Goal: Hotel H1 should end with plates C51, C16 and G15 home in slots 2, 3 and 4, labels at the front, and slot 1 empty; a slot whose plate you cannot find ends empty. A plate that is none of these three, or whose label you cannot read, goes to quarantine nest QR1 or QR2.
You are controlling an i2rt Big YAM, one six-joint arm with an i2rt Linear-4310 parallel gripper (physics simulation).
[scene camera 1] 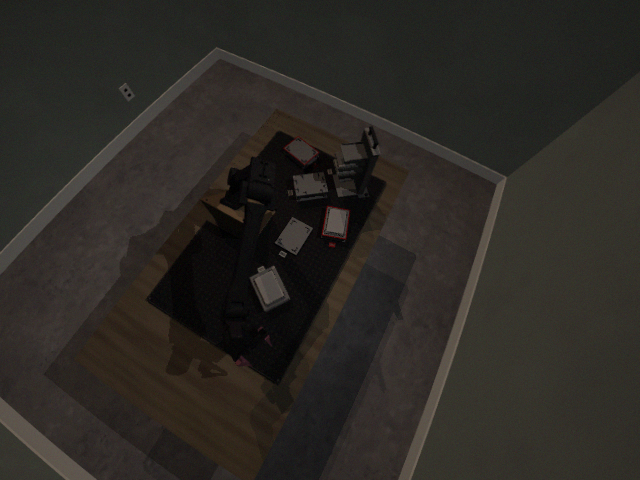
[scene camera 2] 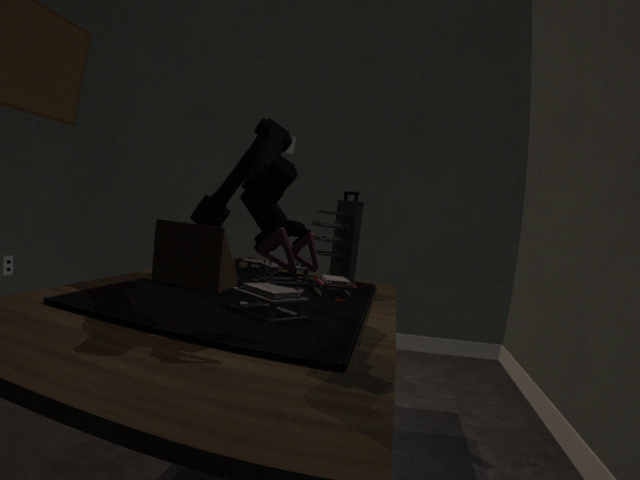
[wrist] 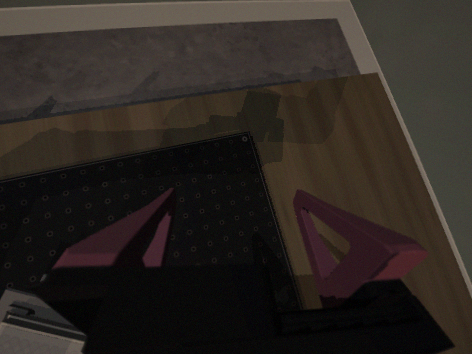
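Observation:
My gripper is open and empty, in the air above the mat's near end. The hotel, a grey tower with several pale shelves, stands at the far end; slot contents and numbers cannot be told. A pale nest with a white plate is nearest the gripper; its corner shows at lower left in the wrist view. A red-edged nest with a white-topped piece stands by the right edge. Another red-edged piece lies at the far left. No plate label is readable.
A flat white piece lies mid-mat. A raised pale stand is beside the hotel. The arm's wooden base block stands at the mat's left side. The black perforated mat lies on the wooden table.

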